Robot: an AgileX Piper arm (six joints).
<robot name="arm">
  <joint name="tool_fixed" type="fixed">
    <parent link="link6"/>
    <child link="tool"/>
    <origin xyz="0 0 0"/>
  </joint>
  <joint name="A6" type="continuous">
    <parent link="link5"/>
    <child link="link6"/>
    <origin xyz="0 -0.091 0" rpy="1.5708 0 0"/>
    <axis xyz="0 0 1"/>
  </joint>
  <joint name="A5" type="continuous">
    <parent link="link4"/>
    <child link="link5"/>
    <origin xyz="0 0 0" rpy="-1.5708 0 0"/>
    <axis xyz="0 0 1"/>
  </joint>
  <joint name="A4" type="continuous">
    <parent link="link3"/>
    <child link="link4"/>
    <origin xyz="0.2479 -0.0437 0" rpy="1.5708 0 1.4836"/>
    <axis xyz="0 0 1"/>
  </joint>
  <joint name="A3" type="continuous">
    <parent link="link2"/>
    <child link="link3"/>
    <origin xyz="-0.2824 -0.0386 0"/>
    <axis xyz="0 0 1"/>
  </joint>
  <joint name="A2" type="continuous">
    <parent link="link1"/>
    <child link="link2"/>
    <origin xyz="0 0 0" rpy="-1.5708 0 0"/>
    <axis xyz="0 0 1"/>
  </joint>
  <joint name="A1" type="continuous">
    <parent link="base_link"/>
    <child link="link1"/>
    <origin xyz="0 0 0.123"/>
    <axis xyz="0 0 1"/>
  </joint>
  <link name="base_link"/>
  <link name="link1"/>
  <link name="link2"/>
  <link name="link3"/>
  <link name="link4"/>
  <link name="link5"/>
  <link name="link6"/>
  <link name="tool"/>
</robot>
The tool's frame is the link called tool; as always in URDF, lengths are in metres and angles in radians. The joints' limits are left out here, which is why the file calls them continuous.
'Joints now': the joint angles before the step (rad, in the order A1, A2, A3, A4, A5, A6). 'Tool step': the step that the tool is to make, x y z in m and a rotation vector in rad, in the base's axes. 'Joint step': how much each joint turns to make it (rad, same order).
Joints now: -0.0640 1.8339 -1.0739 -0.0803 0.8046 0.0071
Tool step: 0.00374 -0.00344 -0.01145 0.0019 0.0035 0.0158
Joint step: -0.0107 0.0355 -0.0002 0.0032 -0.0333 -0.0267
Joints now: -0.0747 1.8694 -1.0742 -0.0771 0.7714 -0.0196
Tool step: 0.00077 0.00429 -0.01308 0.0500 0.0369 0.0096
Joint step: 0.0000 0.0388 0.0000 0.0684 0.0001 -0.0553
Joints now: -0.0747 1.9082 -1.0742 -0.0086 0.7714 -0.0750
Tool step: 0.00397 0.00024 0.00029 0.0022 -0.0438 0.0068
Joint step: 0.0000 0.0000 0.0000 0.0085 -0.0436 -0.0125
